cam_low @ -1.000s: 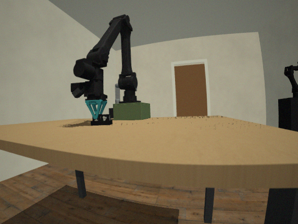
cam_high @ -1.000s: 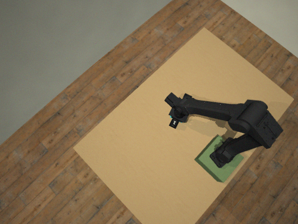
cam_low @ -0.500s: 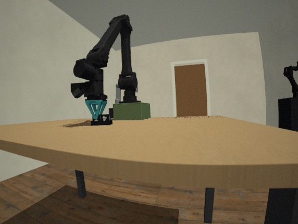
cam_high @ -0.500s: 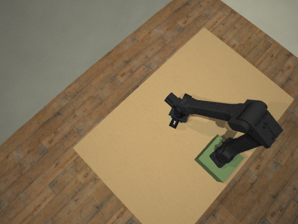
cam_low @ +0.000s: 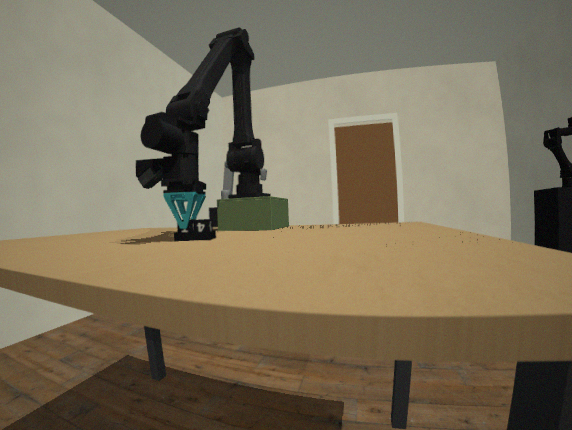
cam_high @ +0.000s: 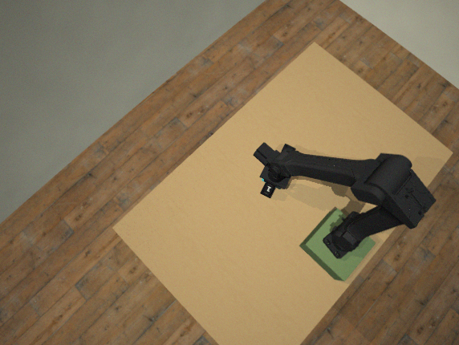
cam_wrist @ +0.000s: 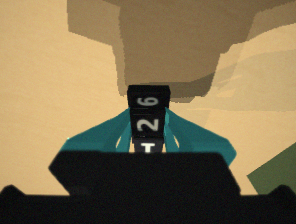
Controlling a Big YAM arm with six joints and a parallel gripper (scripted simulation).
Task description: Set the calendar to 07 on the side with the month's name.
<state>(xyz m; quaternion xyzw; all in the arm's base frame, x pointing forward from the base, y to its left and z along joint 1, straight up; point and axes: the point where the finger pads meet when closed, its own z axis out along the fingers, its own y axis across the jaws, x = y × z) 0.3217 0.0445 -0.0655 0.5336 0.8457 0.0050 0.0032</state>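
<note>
The digit cube is 10 mm below my hand. From my hand the other things lie so: black calendar tray (20 mm to the left, 20 mm below, 10 mm behind).
</note>
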